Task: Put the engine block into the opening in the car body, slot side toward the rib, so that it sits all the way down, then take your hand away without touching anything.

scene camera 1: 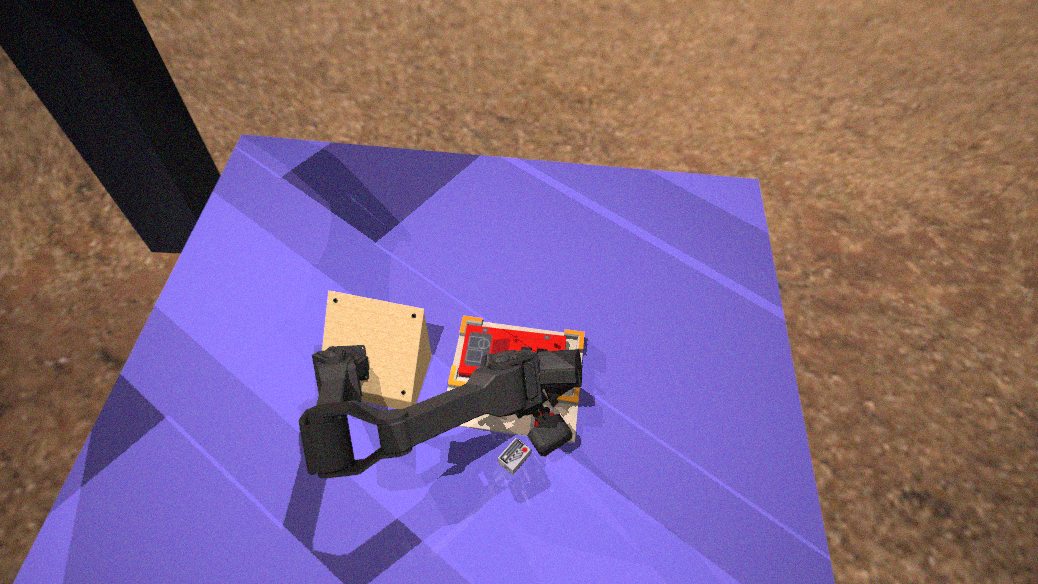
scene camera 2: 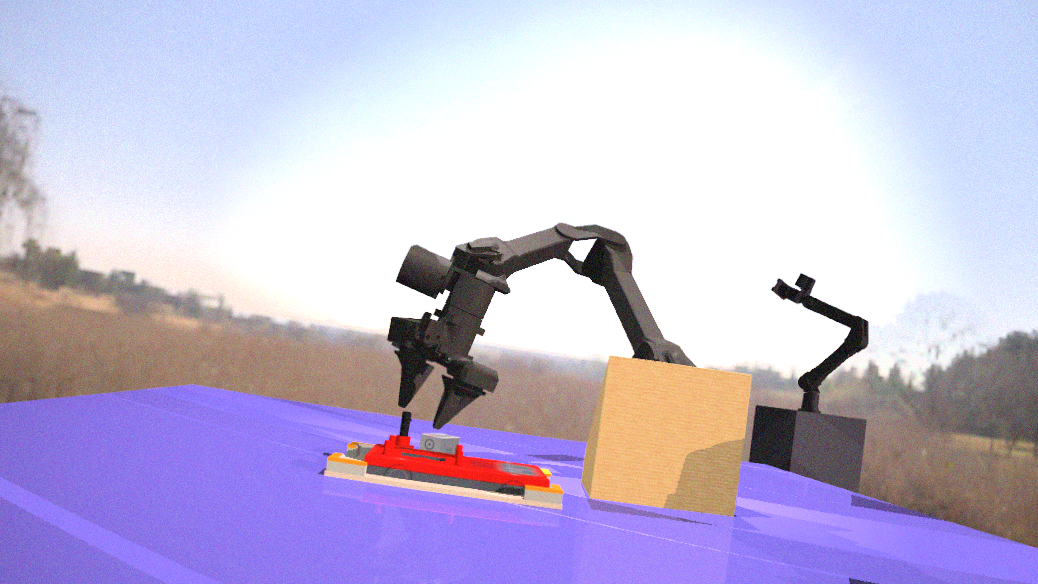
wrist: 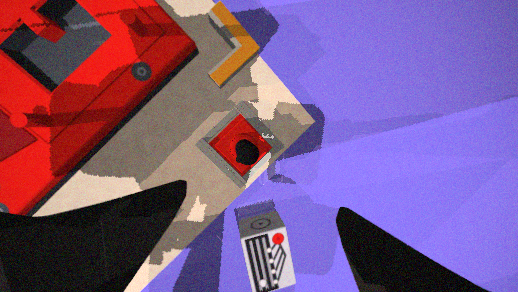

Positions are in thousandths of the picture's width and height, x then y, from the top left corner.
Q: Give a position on a red car body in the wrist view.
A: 153, 272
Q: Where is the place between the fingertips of my gripper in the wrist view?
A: At 505, 687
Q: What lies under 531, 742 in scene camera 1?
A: My gripper.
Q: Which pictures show my gripper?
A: Scene camera 1, scene camera 2 and the wrist view: all of them.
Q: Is my gripper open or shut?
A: Open.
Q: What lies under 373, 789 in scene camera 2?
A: A red car body.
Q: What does my gripper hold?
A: Nothing.
